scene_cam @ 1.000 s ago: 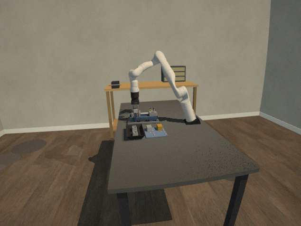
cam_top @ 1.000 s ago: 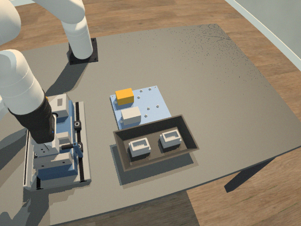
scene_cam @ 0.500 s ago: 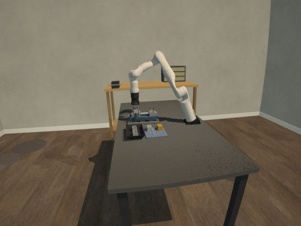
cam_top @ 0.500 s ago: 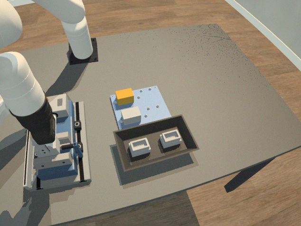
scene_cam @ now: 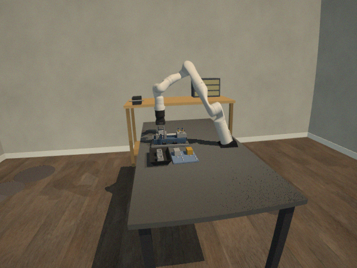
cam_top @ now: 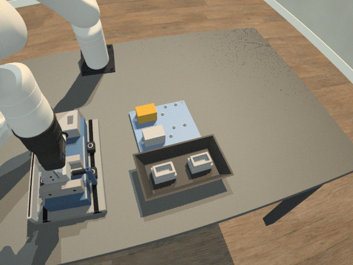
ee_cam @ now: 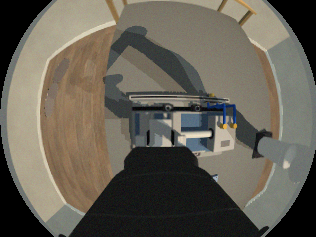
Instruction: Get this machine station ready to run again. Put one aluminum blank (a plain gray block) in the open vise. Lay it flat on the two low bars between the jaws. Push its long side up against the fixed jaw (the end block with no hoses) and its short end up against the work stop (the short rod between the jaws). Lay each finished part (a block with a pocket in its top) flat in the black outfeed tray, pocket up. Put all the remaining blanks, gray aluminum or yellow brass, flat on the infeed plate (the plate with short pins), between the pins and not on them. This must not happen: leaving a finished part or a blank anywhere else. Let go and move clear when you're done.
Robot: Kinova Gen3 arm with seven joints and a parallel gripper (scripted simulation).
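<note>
Now: the vise 9 cm below my hand, 7 cm behind it and 1 cm to the left of it. From my hand the other things lie so: yellow brass blank 25 cm to the left, 20 cm behind, 10 cm below; plain gray blank 26 cm to the left, 11 cm behind, 10 cm below.
</note>
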